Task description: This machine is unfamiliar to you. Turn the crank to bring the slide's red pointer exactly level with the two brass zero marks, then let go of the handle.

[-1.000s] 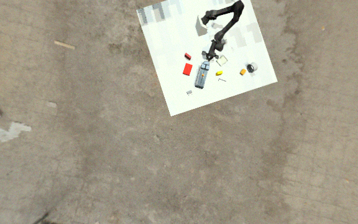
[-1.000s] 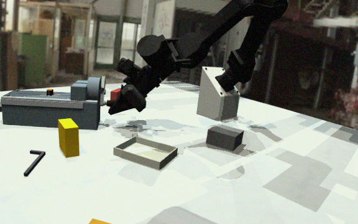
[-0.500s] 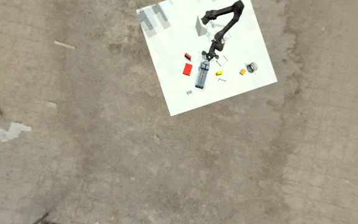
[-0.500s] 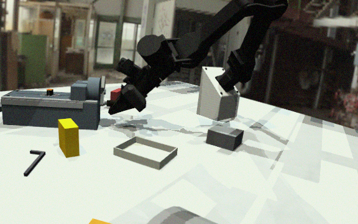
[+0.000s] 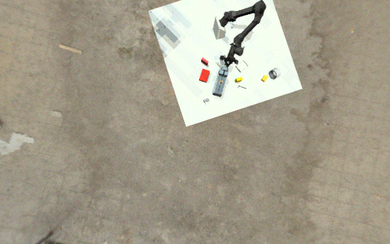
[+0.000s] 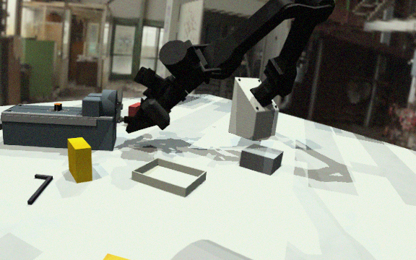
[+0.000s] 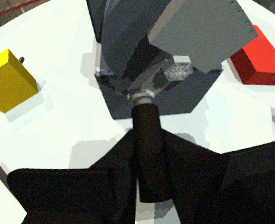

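The dark crank handle is 30 mm above my gripper tip, 10 mm to the left of it and 10 mm behind it. From my gripper tip the other things lie so: red pointer (120 mm to the right, 120 mm ahead, 40 mm above); then shallow grey tray (180 mm to the left, 40 mm ahead, 30 mm below); then yellow block (160 mm ahead, 70 mm to the left, 10 mm below).
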